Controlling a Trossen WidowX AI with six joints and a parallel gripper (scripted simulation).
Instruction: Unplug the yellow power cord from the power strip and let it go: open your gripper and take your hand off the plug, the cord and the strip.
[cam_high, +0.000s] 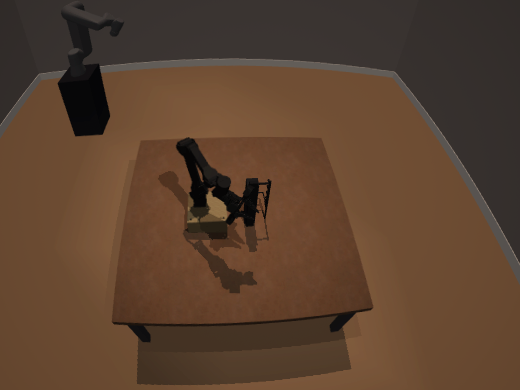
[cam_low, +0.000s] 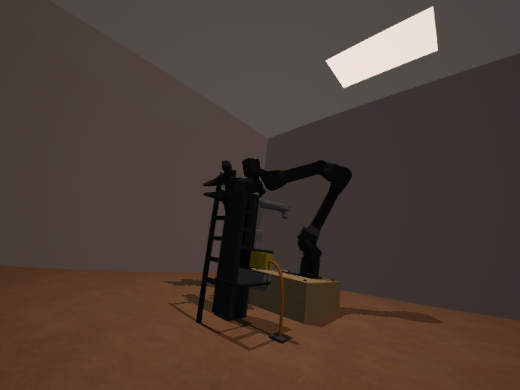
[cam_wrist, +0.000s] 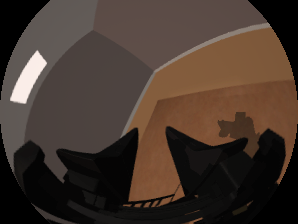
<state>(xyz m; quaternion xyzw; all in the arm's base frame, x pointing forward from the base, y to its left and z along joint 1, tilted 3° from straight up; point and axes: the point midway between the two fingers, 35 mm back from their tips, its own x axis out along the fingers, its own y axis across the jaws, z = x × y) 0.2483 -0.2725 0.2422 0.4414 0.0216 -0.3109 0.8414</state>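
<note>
The yellow plug is 30 cm to the left of my gripper tip and 19 cm below it. From my gripper tip the other things lie so: foot (1 cm behind, 38 cm to the left, 34 cm below).
</note>
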